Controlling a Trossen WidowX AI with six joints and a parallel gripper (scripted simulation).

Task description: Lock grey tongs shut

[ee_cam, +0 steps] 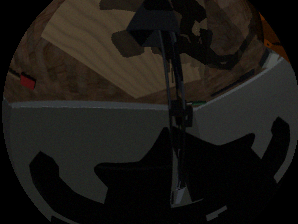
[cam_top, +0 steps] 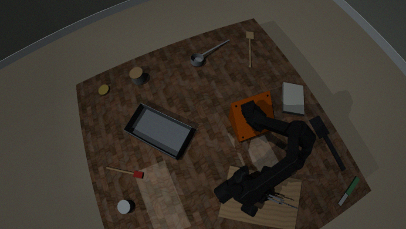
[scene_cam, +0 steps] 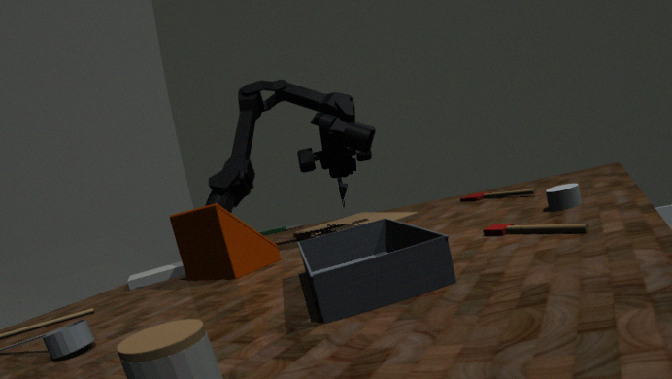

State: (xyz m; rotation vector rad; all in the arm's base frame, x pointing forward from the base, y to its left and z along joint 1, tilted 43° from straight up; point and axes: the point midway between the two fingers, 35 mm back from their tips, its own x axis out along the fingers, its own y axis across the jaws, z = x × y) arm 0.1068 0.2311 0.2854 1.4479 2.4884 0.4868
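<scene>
Right now the wooden board is 15 cm below my gripper tip. Round my gripper tip: white block (40 cm behind, 38 cm to the right, 15 cm below); then green-handled knife (42 cm behind, 19 cm to the left, 15 cm below); then black spatula (46 cm behind, 10 cm to the right, 15 cm below).
</scene>
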